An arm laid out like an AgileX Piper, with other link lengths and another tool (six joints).
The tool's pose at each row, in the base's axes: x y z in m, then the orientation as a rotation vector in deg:
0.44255, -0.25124, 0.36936, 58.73, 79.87, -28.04
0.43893, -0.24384, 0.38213, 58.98, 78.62, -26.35
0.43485, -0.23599, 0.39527, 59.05, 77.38, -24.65
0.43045, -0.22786, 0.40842, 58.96, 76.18, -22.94
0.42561, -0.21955, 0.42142, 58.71, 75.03, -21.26
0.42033, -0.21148, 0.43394, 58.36, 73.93, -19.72
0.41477, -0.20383, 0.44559, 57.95, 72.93, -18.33
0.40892, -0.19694, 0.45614, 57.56, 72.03, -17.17
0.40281, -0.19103, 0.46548, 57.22, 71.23, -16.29
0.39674, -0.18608, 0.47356, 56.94, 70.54, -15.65
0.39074, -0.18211, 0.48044, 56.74, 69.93, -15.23
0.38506, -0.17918, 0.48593, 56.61, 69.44, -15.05
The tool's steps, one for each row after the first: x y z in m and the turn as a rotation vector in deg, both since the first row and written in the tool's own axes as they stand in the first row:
-0.01065, 0.00465, -0.00979, -0.86, -0.42, 1.70
-0.02161, 0.00927, -0.02025, -1.84, -0.89, 3.32
-0.03256, 0.01378, -0.03113, -2.94, -1.38, 4.86
-0.04339, 0.01798, -0.04238, -4.13, -1.88, 6.29
-0.05390, 0.02156, -0.05361, -5.30, -2.42, 7.58
-0.06376, 0.02445, -0.06455, -6.42, -2.94, 8.70
-0.07284, 0.02638, -0.07489, -7.40, -3.43, 9.66
-0.08110, 0.02724, -0.08441, -8.17, -3.92, 10.42
-0.08842, 0.02727, -0.09296, -8.75, -4.37, 11.02
-0.09486, 0.02650, -0.10050, -9.15, -4.80, 11.49
-0.10022, 0.02505, -0.10684, -9.35, -5.19, 11.78

